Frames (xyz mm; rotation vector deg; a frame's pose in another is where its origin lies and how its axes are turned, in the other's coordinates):
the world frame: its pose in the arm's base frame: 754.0 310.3 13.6 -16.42 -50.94 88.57
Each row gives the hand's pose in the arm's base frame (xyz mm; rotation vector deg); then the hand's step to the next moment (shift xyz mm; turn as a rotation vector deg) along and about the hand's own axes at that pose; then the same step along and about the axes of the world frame.
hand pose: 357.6 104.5 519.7 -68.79 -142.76 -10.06
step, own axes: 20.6 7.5 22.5 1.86 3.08 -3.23
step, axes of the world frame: 22.2 19.6 -10.6 2.92 -3.86 0.06
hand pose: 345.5 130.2 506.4 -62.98 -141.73 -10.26
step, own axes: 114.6 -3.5 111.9 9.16 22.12 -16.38
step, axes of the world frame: 105.2 120.8 -4.0 17.58 -22.59 -4.73
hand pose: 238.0 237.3 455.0 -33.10 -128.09 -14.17
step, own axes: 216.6 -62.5 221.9 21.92 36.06 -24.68
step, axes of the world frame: 153.3 217.8 170.7 33.73 -35.28 -2.73
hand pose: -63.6 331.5 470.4 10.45 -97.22 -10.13
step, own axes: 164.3 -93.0 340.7 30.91 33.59 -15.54
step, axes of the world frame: -13.3 192.4 338.4 33.95 -32.73 10.07
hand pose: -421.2 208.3 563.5 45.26 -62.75 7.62
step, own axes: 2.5 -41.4 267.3 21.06 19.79 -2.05
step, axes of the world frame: -136.7 91.3 214.8 17.13 -19.40 13.03
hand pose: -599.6 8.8 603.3 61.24 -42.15 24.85
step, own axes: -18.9 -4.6 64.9 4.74 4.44 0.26
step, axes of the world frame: -48.9 18.0 43.3 3.35 -4.37 3.45
